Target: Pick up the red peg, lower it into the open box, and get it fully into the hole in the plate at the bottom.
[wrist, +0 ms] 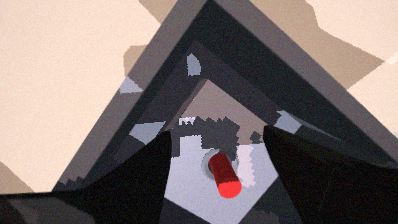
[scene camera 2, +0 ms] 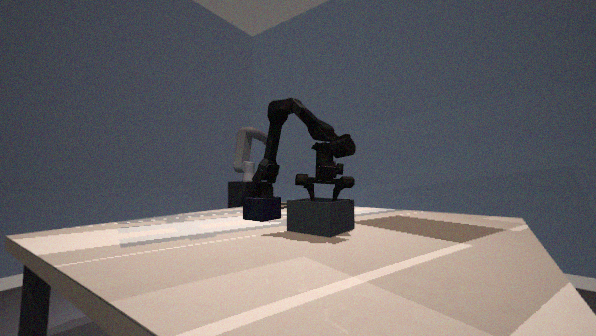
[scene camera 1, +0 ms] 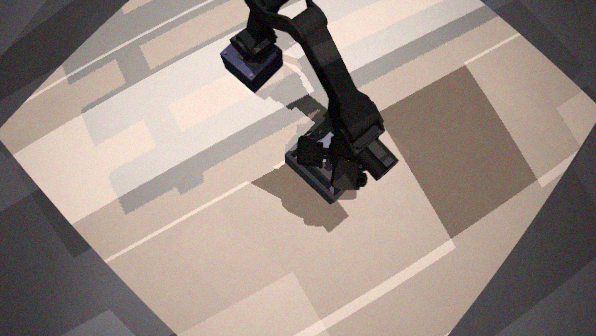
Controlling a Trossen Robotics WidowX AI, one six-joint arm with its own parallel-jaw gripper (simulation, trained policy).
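Labels:
My gripper is there in the wrist view (217, 134), and a red peg shows in the wrist view (228, 184). Scene camera 2 shows my gripper, but scene camera 2 misses the red peg, hidden by a dark grey box. Scene camera 1 shows my gripper as well, while scene camera 1 misses the red peg, hidden by my gripper. On my gripper, (scene camera 2: 309, 185) and (scene camera 1: 316, 164) are the same spot.

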